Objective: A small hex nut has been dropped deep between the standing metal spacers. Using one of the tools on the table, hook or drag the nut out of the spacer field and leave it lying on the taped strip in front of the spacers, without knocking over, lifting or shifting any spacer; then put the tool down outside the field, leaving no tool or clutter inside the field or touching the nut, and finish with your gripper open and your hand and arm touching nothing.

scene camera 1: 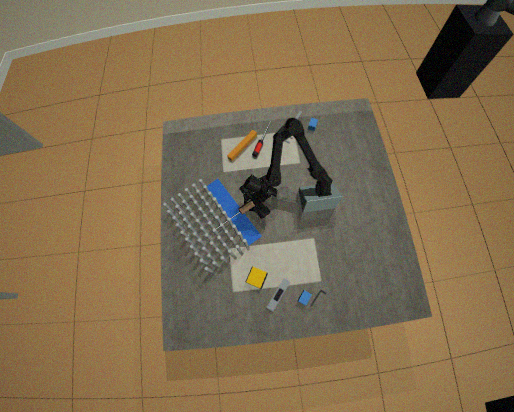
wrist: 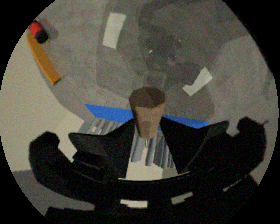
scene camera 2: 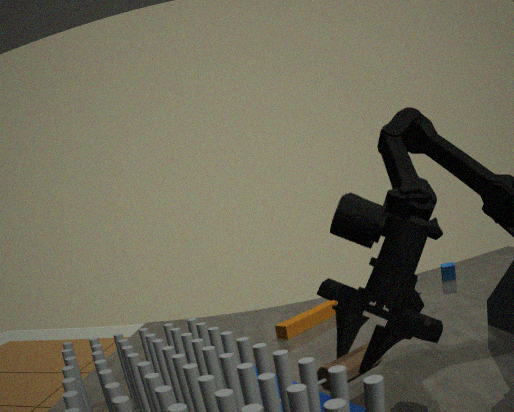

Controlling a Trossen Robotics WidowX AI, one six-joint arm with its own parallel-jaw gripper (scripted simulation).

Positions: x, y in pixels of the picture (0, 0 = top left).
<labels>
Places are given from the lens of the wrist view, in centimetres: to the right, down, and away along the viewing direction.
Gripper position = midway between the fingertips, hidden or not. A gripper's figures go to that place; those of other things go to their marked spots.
gripper (wrist: 146, 120): 1, 1, 10
blue taped strip (wrist: 118, 115): -6, 1, 19
</labels>
